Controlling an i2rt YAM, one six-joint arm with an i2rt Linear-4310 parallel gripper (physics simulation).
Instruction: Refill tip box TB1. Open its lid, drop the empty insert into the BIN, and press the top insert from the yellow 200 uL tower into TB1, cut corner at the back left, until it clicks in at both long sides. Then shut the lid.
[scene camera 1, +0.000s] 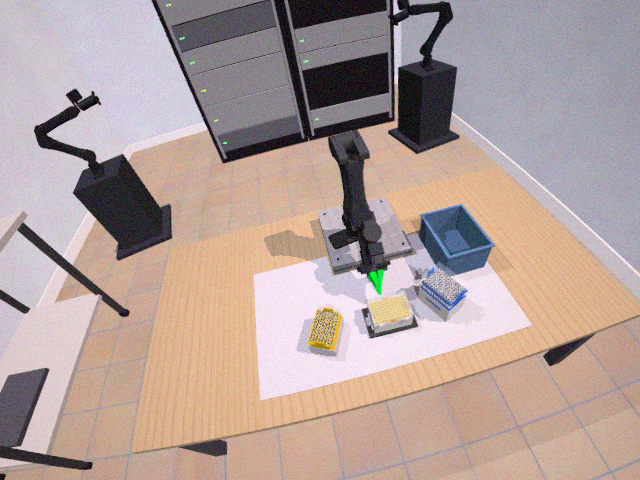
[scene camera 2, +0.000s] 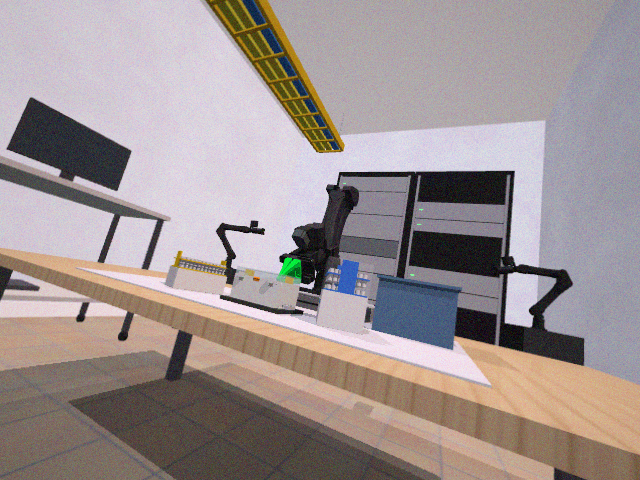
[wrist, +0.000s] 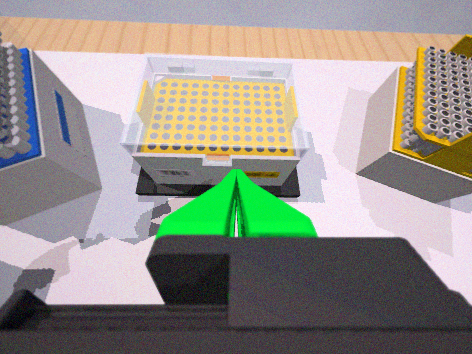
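Observation:
Tip box TB1 (scene camera 1: 391, 316) (scene camera 2: 265, 294) (wrist: 225, 167) stands in a black holder, its clear lid shut over a yellow insert (wrist: 220, 115) with rows of empty holes. My gripper (scene camera 1: 379, 293) (scene camera 2: 289, 279) (wrist: 236, 177) is shut and empty, its green fingertips close to the lid's edge on the robot's side, near the latch tab. Whether they touch it I cannot tell. The yellow tower (scene camera 1: 325, 329) (scene camera 2: 197, 273) (wrist: 445, 95) holds inserts full of tips. The blue open BIN (scene camera 1: 465, 260) (scene camera 2: 416, 312) stands at the right in the first scene view; its inside shows no insert.
A tower with blue inserts (scene camera 1: 443, 291) (scene camera 2: 342, 304) (wrist: 30, 130) stands between TB1 and the BIN. The boxes stand on a white mat (scene camera 1: 289, 379) on the wooden table (scene camera 1: 191, 335). The arm's base plate (scene camera 1: 398, 235) lies behind TB1. Two other arms stand on pedestals off the table.

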